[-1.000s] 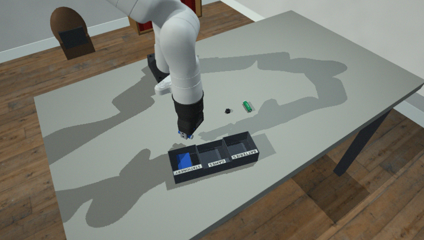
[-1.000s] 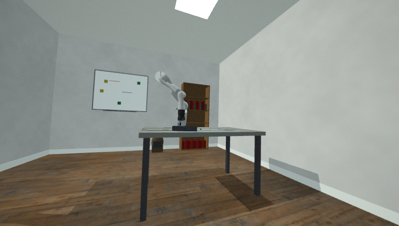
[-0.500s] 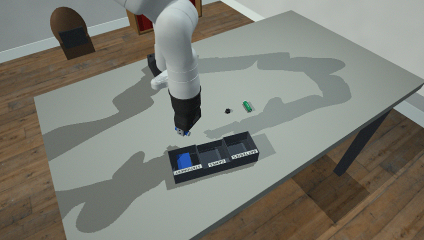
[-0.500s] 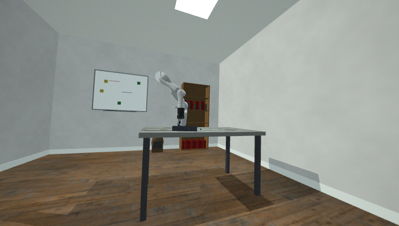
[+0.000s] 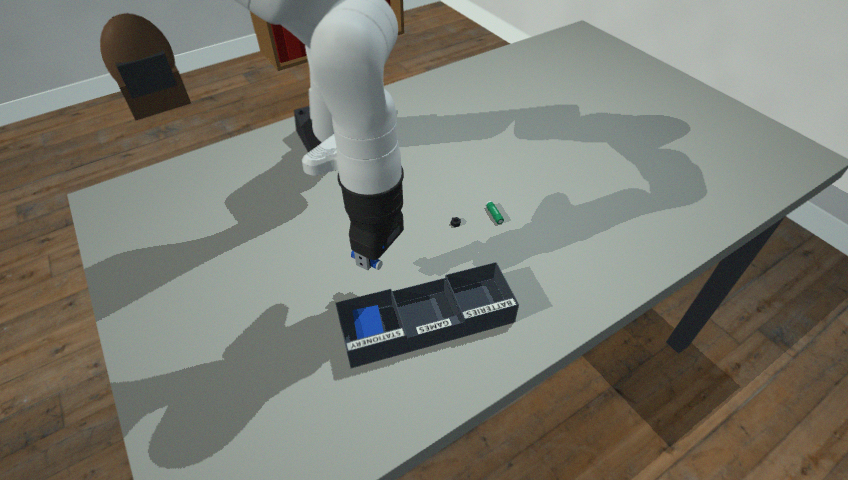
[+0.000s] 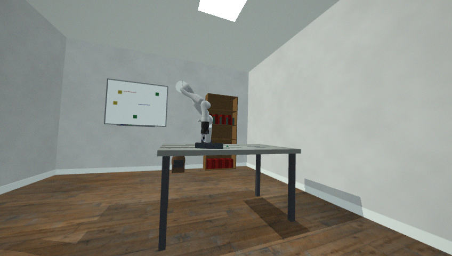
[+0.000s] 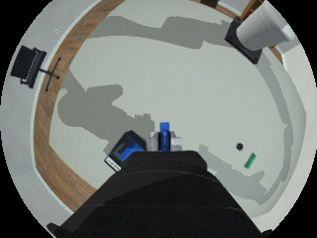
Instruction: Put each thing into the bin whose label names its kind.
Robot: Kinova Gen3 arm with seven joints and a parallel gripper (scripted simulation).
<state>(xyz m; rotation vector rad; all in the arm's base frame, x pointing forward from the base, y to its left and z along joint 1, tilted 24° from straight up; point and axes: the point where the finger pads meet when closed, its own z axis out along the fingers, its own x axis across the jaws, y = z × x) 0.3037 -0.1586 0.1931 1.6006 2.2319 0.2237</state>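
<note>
Right now my hand is 20 mm short of the green battery, 270 mm to the right of it and 80 mm above it. Also, from my hand: blue battery: 10 mm below; then blue block: 60 mm ahead, 50 mm to the right, 60 mm below; then small white thing: 70 mm ahead, 40 mm to the right, 70 mm below.
</note>
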